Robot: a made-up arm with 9 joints. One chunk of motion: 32 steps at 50 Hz.
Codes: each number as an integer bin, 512 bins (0 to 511) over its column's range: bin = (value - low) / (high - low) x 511, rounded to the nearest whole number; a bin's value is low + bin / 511 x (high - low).
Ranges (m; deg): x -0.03..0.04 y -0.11..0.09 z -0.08..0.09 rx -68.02..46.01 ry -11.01..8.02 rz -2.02..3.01
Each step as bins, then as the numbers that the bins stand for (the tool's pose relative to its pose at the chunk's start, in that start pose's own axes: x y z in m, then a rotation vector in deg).
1 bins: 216 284 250 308 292 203
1 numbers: -0.0004 0.0012 0.0032 0.71 -0.14 -0.02
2 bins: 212 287 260 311 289 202
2 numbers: -0.0010 0.0023 0.0065 1.38 -0.25 -0.03
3 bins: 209 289 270 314 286 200
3 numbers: -0.0014 0.0031 0.0098 2.05 -0.36 -0.05
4 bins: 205 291 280 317 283 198
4 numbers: -0.0019 0.0039 0.0132 2.72 -0.47 -0.07
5 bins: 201 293 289 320 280 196
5 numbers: -0.0025 0.0047 0.0161 3.39 -0.58 -0.09
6 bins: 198 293 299 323 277 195
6 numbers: -0.0029 0.0047 0.0195 4.06 -0.69 -0.10
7 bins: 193 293 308 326 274 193
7 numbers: -0.0036 0.0047 0.0225 4.73 -0.81 -0.12
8 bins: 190 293 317 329 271 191
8 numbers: -0.0040 0.0047 0.0255 5.40 -0.92 -0.14
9 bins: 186 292 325 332 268 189
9 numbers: -0.0045 0.0043 0.0281 6.07 -1.03 -0.16
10 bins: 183 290 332 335 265 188
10 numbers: -0.0049 0.0035 0.0305 6.74 -1.14 -0.17
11 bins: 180 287 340 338 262 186
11 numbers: -0.0053 0.0023 0.0331 7.40 -1.25 -0.19
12 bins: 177 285 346 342 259 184
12 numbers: -0.0058 0.0015 0.0351 8.30 -1.36 -0.21
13 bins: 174 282 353 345 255 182
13 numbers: -0.0062 0.0004 0.0374 8.97 -1.51 -0.23
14 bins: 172 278 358 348 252 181
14 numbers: -0.0064 -0.0012 0.0391 9.64 -1.63 -0.24
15 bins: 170 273 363 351 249 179
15 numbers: -0.0067 -0.0032 0.0408 10.31 -1.74 -0.26
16 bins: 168 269 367 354 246 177
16 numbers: -0.0070 -0.0047 0.0421 10.98 -1.85 -0.28
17 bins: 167 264 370 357 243 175
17 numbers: -0.0071 -0.0067 0.0431 11.64 -1.96 -0.30
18 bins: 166 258 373 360 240 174
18 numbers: -0.0073 -0.0090 0.0441 12.31 -2.07 -0.31
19 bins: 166 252 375 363 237 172
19 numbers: -0.0073 -0.0114 0.0448 12.98 -2.18 -0.33
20 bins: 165 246 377 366 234 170
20 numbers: -0.0074 -0.0137 0.0454 13.65 -2.30 -0.35
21 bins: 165 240 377 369 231 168
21 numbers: -0.0074 -0.0161 0.0454 14.32 -2.41 -0.37
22 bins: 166 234 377 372 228 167
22 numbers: -0.0073 -0.0184 0.0454 14.99 -2.52 -0.38
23 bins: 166 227 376 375 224 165
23 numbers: -0.0073 -0.0212 0.0451 15.66 -2.67 -0.40
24 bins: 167 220 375 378 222 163
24 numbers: -0.0071 -0.0239 0.0448 16.33 -2.74 -0.42
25 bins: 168 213 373 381 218 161
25 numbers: -0.0070 -0.0266 0.0441 17.00 -2.89 -0.44
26 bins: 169 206 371 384 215 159
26 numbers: -0.0068 -0.0294 0.0434 17.67 -3.00 -0.45
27 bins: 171 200 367 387 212 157
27 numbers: -0.0066 -0.0317 0.0421 18.34 -3.11 -0.47
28 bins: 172 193 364 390 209 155
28 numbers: -0.0064 -0.0345 0.0411 19.01 -3.23 -0.49
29 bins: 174 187 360 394 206 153
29 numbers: -0.0062 -0.0368 0.0398 19.90 -3.34 -0.51
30 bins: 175 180 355 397 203 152
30 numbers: -0.0060 -0.0395 0.0381 20.57 -3.45 -0.52
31 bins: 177 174 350 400 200 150
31 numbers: -0.0058 -0.0419 0.0364 21.24 -3.56 -0.54
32 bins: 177 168 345 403 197 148
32 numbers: -0.0058 -0.0442 0.0348 21.91 -3.67 -0.56
